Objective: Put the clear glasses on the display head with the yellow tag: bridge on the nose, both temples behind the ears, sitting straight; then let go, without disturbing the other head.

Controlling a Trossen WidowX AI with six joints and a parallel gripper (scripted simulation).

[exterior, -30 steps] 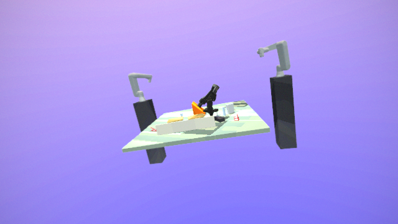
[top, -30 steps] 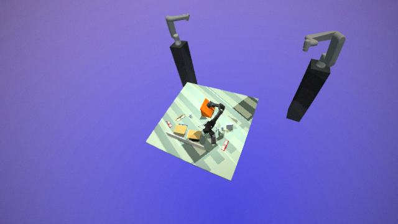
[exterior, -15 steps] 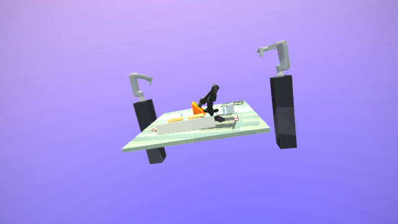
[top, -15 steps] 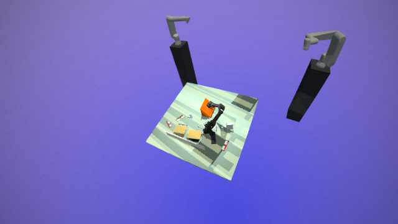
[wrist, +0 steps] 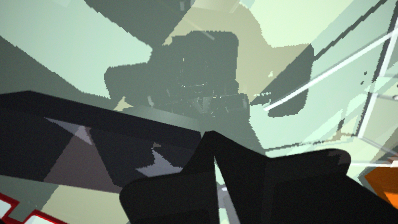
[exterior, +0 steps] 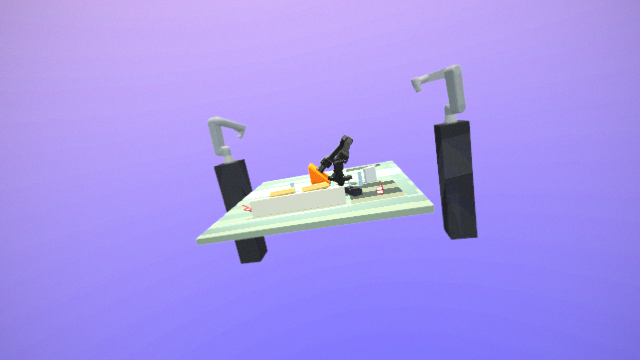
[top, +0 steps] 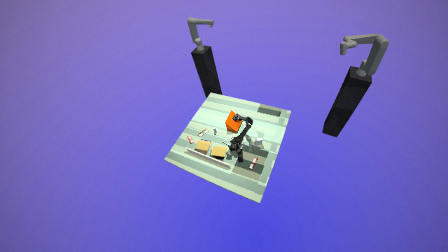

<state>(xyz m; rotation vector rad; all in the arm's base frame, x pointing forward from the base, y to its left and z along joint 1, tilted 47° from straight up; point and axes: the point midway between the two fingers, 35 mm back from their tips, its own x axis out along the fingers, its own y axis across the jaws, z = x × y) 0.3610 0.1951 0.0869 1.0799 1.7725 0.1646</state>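
My gripper tip is now 80 mm to the right of the dark case and 50 mm short of it. From my gripper tip the other things lie so: grey box (210 mm to the left, 190 mm behind, 30 mm above); low white wall (260 mm to the right, 260 mm ahead, 30 mm above).
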